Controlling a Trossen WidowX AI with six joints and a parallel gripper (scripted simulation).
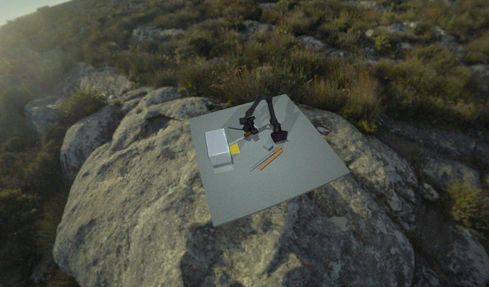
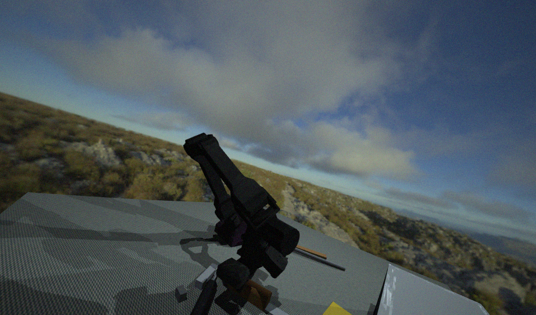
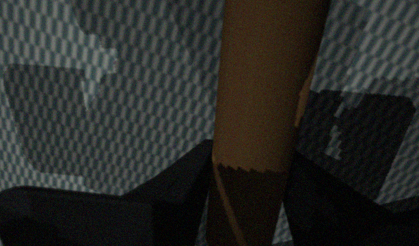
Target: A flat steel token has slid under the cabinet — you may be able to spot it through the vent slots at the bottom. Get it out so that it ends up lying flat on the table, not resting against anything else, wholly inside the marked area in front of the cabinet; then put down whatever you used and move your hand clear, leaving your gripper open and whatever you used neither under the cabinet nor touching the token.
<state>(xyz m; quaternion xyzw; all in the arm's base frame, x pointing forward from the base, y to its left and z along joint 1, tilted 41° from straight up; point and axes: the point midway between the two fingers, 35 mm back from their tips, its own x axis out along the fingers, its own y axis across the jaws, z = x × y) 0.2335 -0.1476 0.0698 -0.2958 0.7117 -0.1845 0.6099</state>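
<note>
The grey bar lies 8 cm behind my gripper tip and 5 cm to the right of it. Round my gripper tip: grey block: 8 cm behind, 24 cm to the left, 1 cm above; small grey cube: 6 cm behind, 13 cm to the right; wooden stick: 3 cm behind, 38 cm to the left.
</note>
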